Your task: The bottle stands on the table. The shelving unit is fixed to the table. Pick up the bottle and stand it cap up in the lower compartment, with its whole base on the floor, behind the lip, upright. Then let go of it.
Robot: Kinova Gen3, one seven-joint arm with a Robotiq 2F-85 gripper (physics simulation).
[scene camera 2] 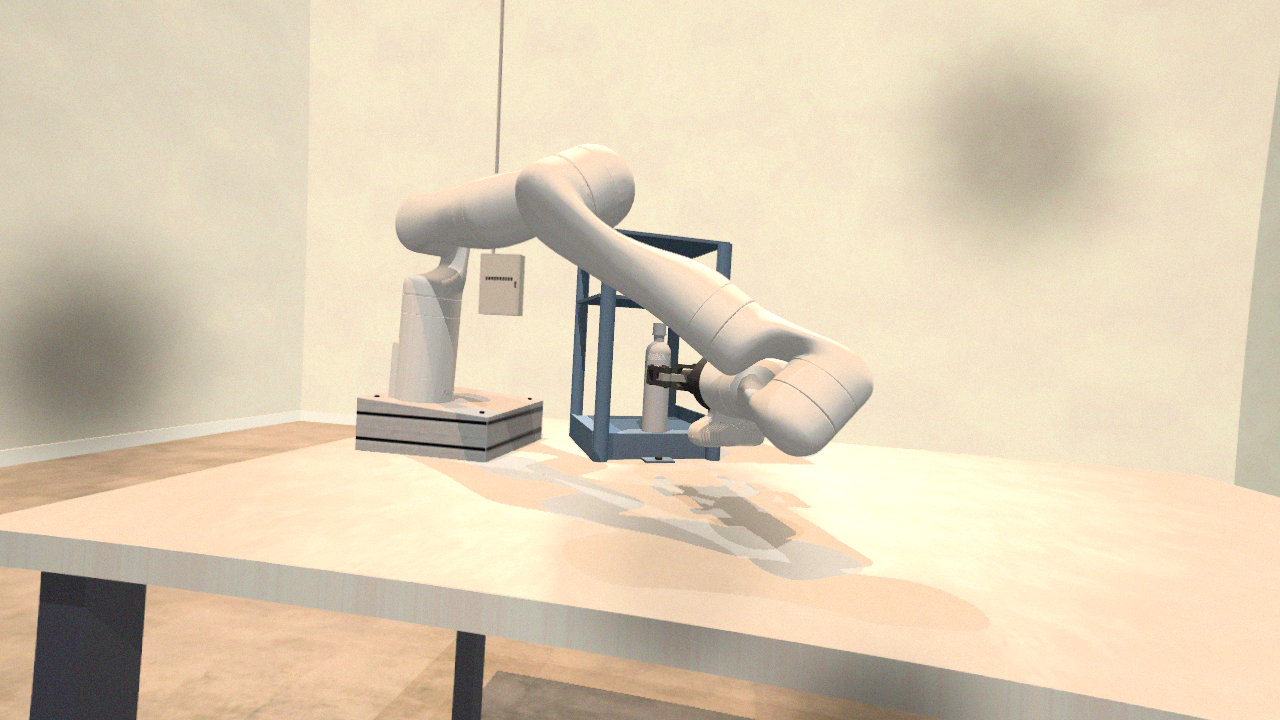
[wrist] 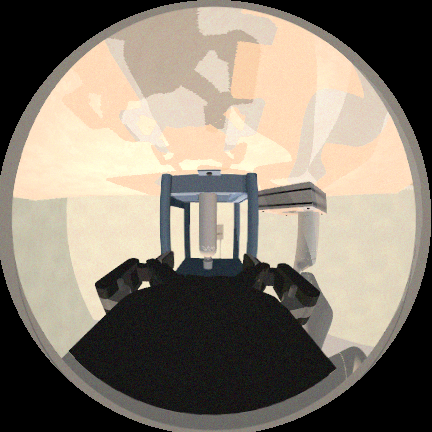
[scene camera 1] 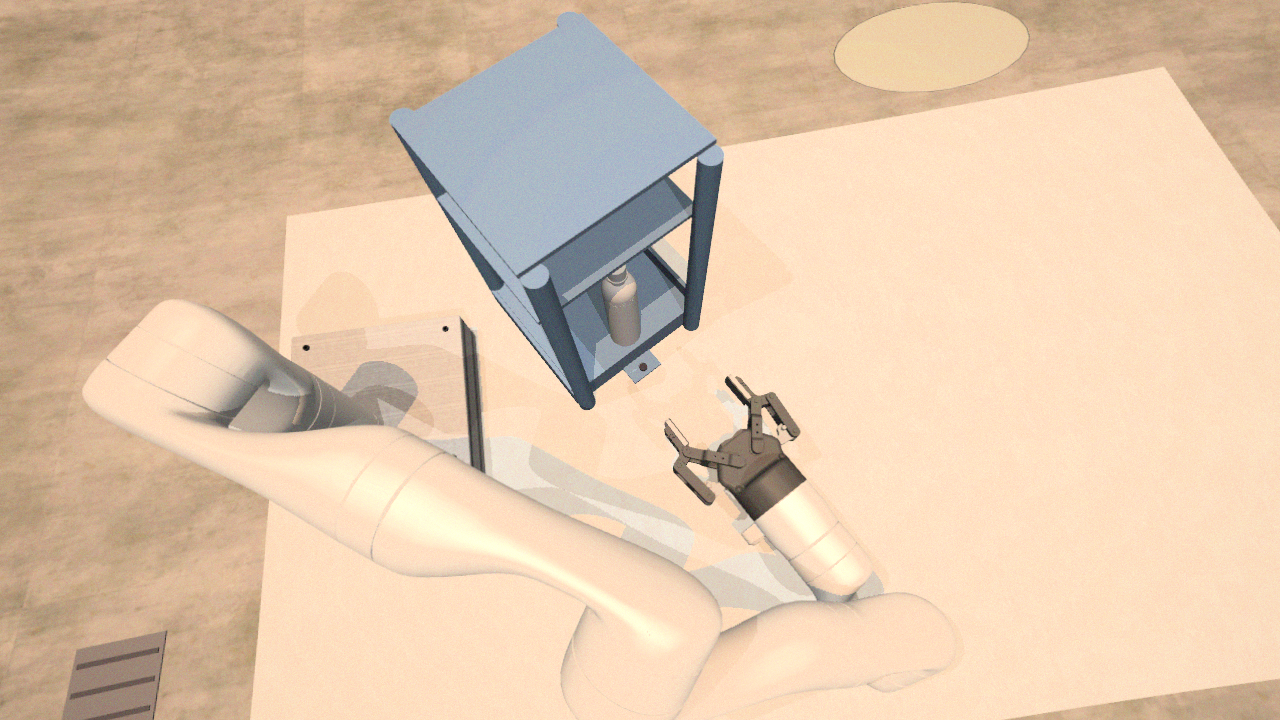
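Where they show: gripper, between the fingertips: (scene camera 2: 686,375) (wrist: 207,260) (scene camera 1: 697,399); arm's base, origin of its link: (scene camera 2: 423,398) (wrist: 308,212).
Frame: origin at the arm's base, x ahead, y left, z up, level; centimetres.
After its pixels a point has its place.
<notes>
The pale grey bottle (scene camera 1: 623,313) @(x 38.6, y 3.9, z 6.9 cm) (scene camera 2: 656,411) @(x 39.1, y 3.9, z -0.2 cm) (wrist: 207,225) @(x 39.5, y 4.0, z 3.8 cm) stands upright, cap up, in the lower compartment of the blue shelving unit (scene camera 1: 554,143) @(x 35.5, y 11.7, z 29.7 cm) (scene camera 2: 604,376) @(x 30.9, y -2.4, z 5.7 cm) (wrist: 165,215) @(x 48.9, y 5.2, z 1.6 cm). Its base is on the compartment floor behind the front lip (scene camera 2: 626,444) @(x 34.6, y 1.2, z -5.7 cm) (wrist: 225,183) @(x 36.0, y 1.8, z -5.8 cm); the wrist view shows the scene upside down. My gripper (scene camera 1: 702,405) @(x 44.0, y -9.6, z 7.0 cm) (wrist: 207,260) @(x 44.0, y -9.6, z 7.0 cm) is open and empty. It is outside the unit, in front of the open side, with a gap to the bottle. In scene camera 2 the fingers overlap the bottle along the line of sight. The lip hides the lowest edge of the base.
A small bracket with a screw (scene camera 1: 642,367) @(x 39.9, y 1.4, z -7.4 cm) (scene camera 2: 657,460) @(x 39.9, y 0.4, z -7.8 cm) (wrist: 209,173) @(x 40.1, y 1.0, z -7.4 cm) sticks out below the lip. Front posts stand on both sides of the opening, and a middle shelf (scene camera 1: 626,237) @(x 40.5, y 6.7, z 19.1 cm) lies above the bottle. The robot's base block (scene camera 1: 420,344) @(x 10.8, y 11.1, z -0.3 cm) (scene camera 2: 420,425) @(x 3.1, y -6.9, z -3.4 cm) (wrist: 287,199) @(x 15.1, y 0.1, z -3.6 cm) stands beside the unit.
</notes>
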